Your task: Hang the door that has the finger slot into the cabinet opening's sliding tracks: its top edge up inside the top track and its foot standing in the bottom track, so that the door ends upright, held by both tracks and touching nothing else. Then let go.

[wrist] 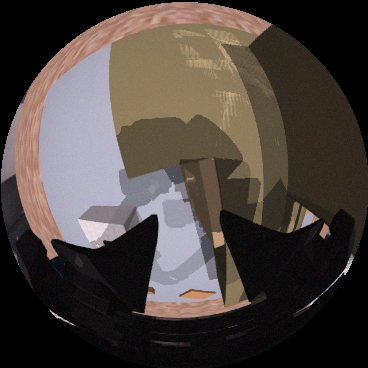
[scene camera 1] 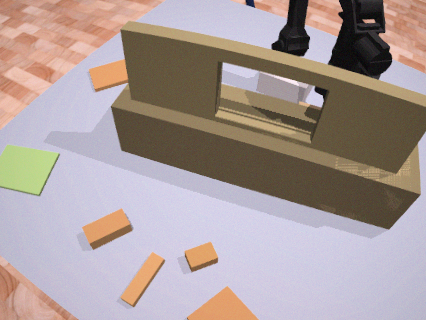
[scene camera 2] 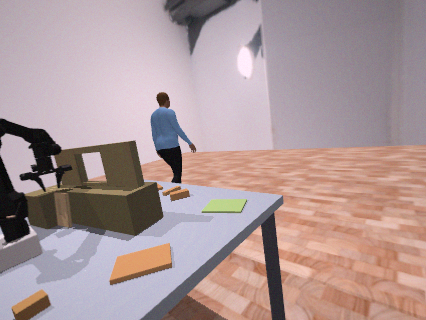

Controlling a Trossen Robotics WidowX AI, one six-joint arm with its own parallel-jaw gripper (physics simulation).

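Places are measured from the arm's base along level axes (x right, y ahead, z up), in centimetres.
Pixels of known places: gripper, fingertip midpoint: [wrist: 188, 217] [scene camera 2: 52, 190]; arm's base at its link origin: [scene camera 2: 17, 235].
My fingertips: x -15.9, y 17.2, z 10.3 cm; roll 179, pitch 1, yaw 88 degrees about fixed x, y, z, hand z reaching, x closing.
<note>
For each thing: its middle in the pictures, then the offset to it from my fingertips. "pt": a spot on its surface instead.
- rectangular opening at a spot on its surface: [scene camera 1: 219, 95] pt dy +16.9, dx +21.0, dz +3.5 cm
- brown door at the middle of its body: [wrist: 195, 187] [scene camera 2: 62, 209] dy +1.7, dx +1.2, dz -10.2 cm
- green tile at the middle of its body: [scene camera 1: 22, 168] [scene camera 2: 224, 205] dy +45.7, dx +64.2, dz -17.8 cm
The olive cabinet [scene camera 1: 173, 76] [scene camera 2: 119, 203] [wrist: 161, 82] stands on the grey table, with a rectangular opening [scene camera 1: 219, 95] in its upright wall and tracks along its sill. The brown door [scene camera 2: 62, 209] [wrist: 204, 192] stands on edge against the cabinet's far side, outside the opening. A small mark on its face in the wrist view may be the finger slot. My gripper [wrist: 188, 217] [scene camera 2: 60, 173] is open and empty. It hovers just above the door's top edge, with the door's edge between and below the fingertips, not touching. In scene camera 1 the cabinet wall hides the fingers.
A white block [scene camera 1: 279, 86] [wrist: 103, 223] lies behind the cabinet near the arm. Several orange blocks [scene camera 1: 107, 228] [scene camera 1: 201, 256] [scene camera 2: 142, 263] and a green tile [scene camera 2: 224, 206] lie around on the table. The table edge [scene camera 2: 243, 228] is at the right. A person [scene camera 2: 168, 136] walks behind the table.
</note>
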